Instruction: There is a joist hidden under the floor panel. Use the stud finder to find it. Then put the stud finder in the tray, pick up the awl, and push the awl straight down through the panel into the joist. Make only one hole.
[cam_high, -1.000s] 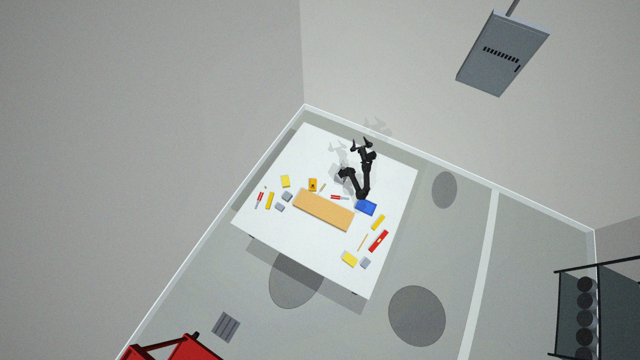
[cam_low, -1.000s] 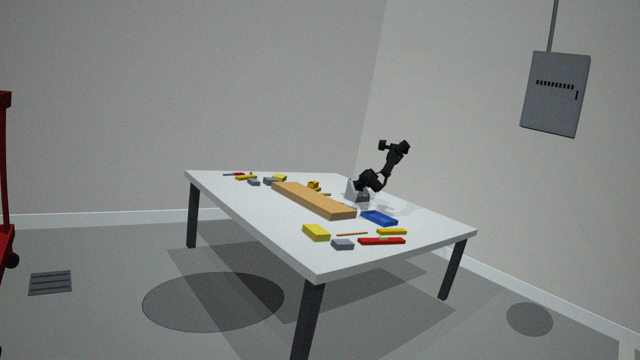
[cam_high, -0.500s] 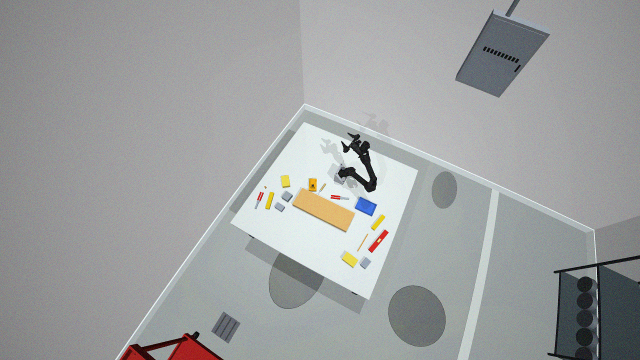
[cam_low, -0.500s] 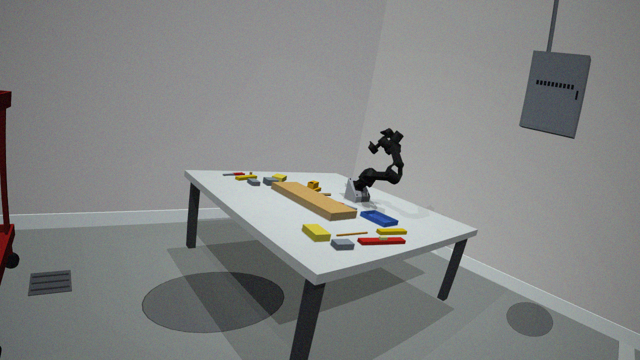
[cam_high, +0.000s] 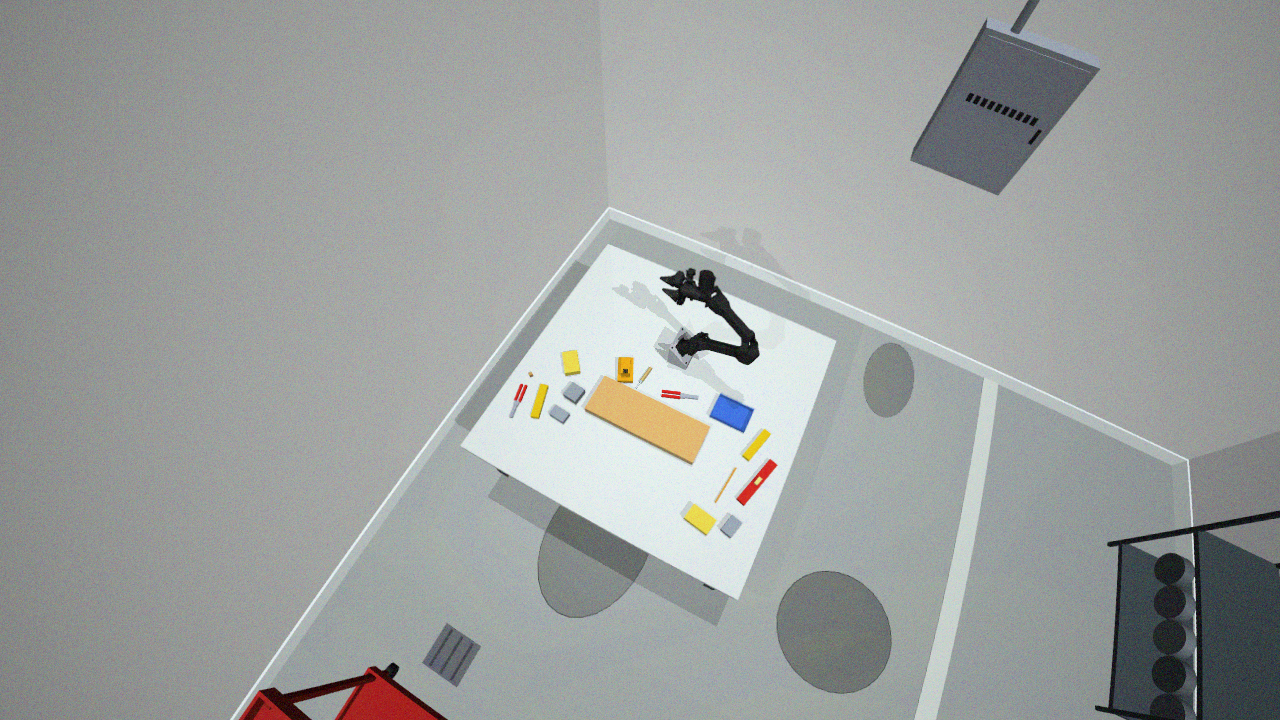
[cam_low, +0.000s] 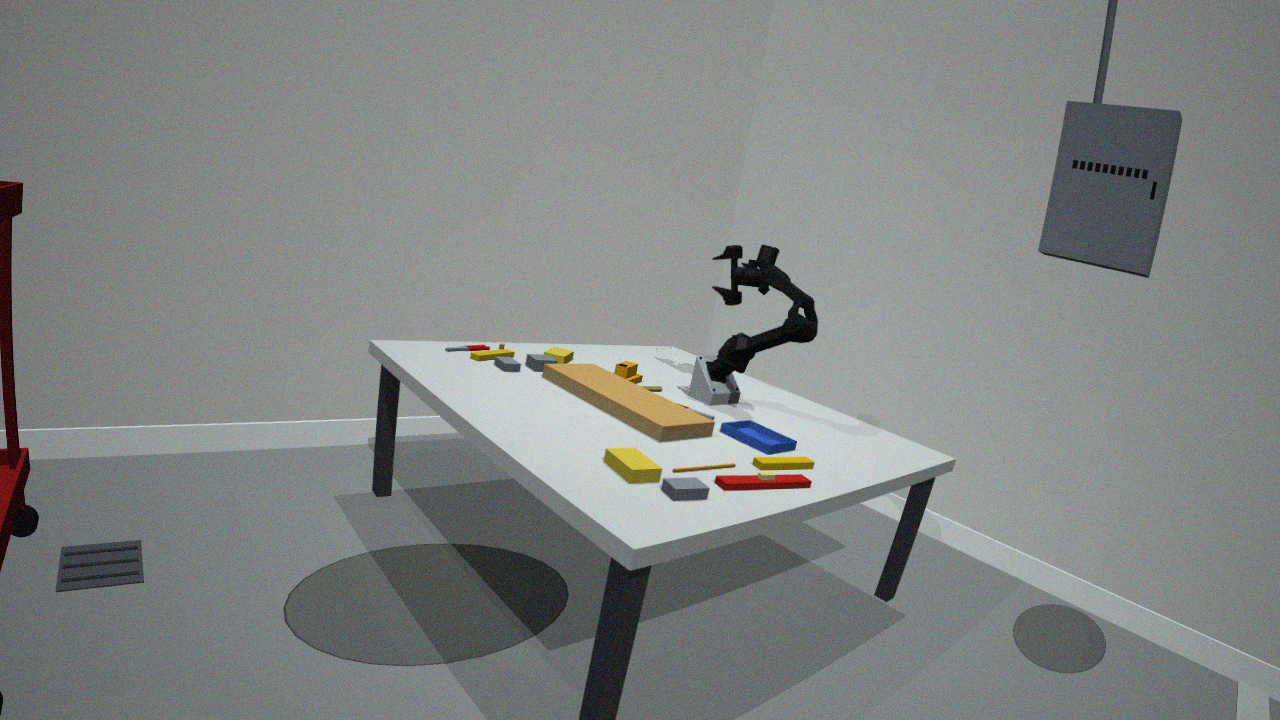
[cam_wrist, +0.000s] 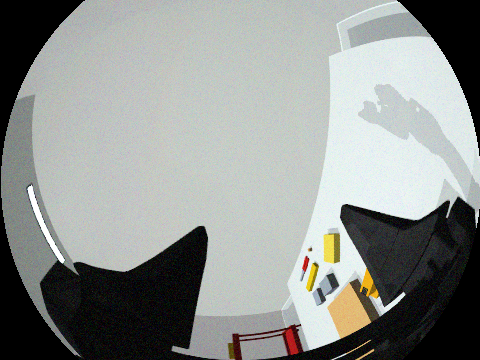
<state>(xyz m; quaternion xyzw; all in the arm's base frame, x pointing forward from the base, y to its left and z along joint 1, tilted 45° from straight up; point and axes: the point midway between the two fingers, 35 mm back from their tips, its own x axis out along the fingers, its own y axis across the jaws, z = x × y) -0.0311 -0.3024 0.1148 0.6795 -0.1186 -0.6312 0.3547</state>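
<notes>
Now: gripper tip 28 cm short of the stud finder, 1 cm to the right of it and 33 cm above it. Round my gripper tip: pencil: 47 cm ahead, 64 cm to the left, 37 cm below; blue tray: 18 cm ahead, 51 cm to the left, 36 cm below; awl: 26 cm ahead, 9 cm to the left, 36 cm below.
</notes>
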